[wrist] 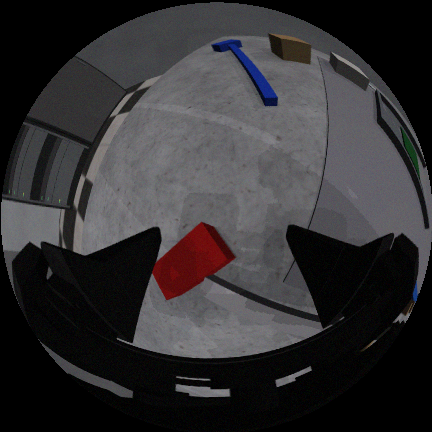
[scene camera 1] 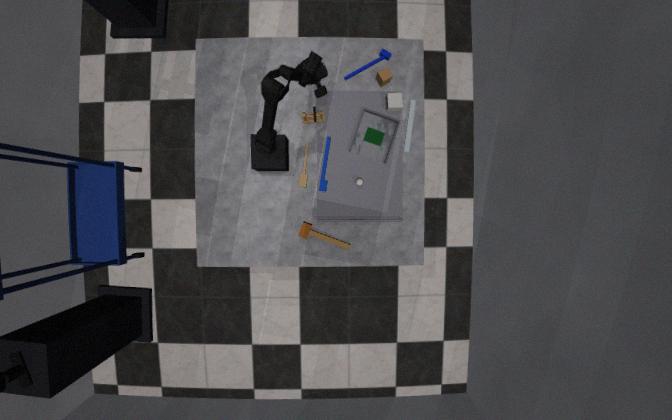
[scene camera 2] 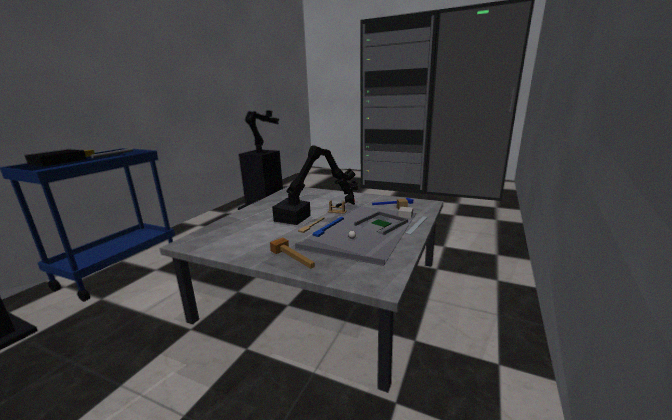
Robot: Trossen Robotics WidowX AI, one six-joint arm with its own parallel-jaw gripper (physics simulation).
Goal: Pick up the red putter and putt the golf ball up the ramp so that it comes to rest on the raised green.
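Frame: origin at the arm's base, x ahead, y left, z up, level; millimetres.
Seen in the pictures: gripper, fingertip midpoint: [wrist: 225, 232] [scene camera 2: 353, 200]; arm's base, origin of the base link: [scene camera 1: 268, 146] [scene camera 2: 293, 203].
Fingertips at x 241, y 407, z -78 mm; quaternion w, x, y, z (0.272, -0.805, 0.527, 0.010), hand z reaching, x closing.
Pixels of each thing's middle, then the offset from my fingertips to it. "pt": a spot on its surface instead. Level surfaces: height alone.
- red putter's block-shaped head, body centre: [wrist: 188, 264] 3 mm down, 35 mm back, 14 mm left
- white golf ball, body centre: [scene camera 2: 352, 234] [scene camera 1: 359, 181] 4 mm up, 240 mm ahead, 558 mm right
- grey ramp board, its level: 17 mm down
- green patch, surface spot: [scene camera 1: 374, 136] [scene camera 2: 381, 222] pt 11 mm down, 315 mm ahead, 300 mm right
- blue putter, body centre: [scene camera 1: 326, 164] [scene camera 2: 330, 226] 10 mm down, 56 mm ahead, 468 mm right
- blue club, body centre: [wrist: 237, 57] [scene camera 1: 367, 64] [scene camera 2: 392, 202] 10 mm down, 257 mm ahead, 101 mm left
- brown block, body centre: [wrist: 289, 46] [scene camera 1: 383, 77] [scene camera 2: 402, 204] 9 mm up, 350 mm ahead, 24 mm left
- white block, body centre: [scene camera 1: 394, 102] [scene camera 2: 405, 212] 5 mm up, 413 mm ahead, 109 mm right
- orange mallet, body centre: [scene camera 2: 293, 254] [scene camera 1: 325, 237] 1 mm down, 67 mm ahead, 874 mm right
The red putter's block-shaped head [wrist: 192, 262] lies between my spread fingers in the wrist view, nearer the left finger. Its dark shaft runs off to the right, and a dark bar that looks like its end [scene camera 1: 314, 113] shows at the wooden stand [scene camera 1: 306, 119] [scene camera 2: 337, 210]. My gripper [wrist: 225, 232] [scene camera 1: 320, 90] [scene camera 2: 348, 201] is open, low over the table, with nothing gripped. The white golf ball [scene camera 1: 359, 181] [scene camera 2: 352, 234] sits on the grey ramp board [scene camera 1: 340, 200] [scene camera 2: 330, 246]. The green patch [scene camera 1: 374, 136] [scene camera 2: 381, 223] [wrist: 410, 150] lies inside a low grey border, away from the ball.
A blue putter [scene camera 1: 325, 162] [scene camera 2: 328, 227] lies along the board's left edge, beside a tan one [scene camera 1: 304, 170]. Another blue club [scene camera 1: 367, 65] [wrist: 254, 75], a brown block [scene camera 1: 384, 77] and a white block [scene camera 1: 394, 101] are at the far side. An orange mallet [scene camera 1: 325, 237] lies near the front.
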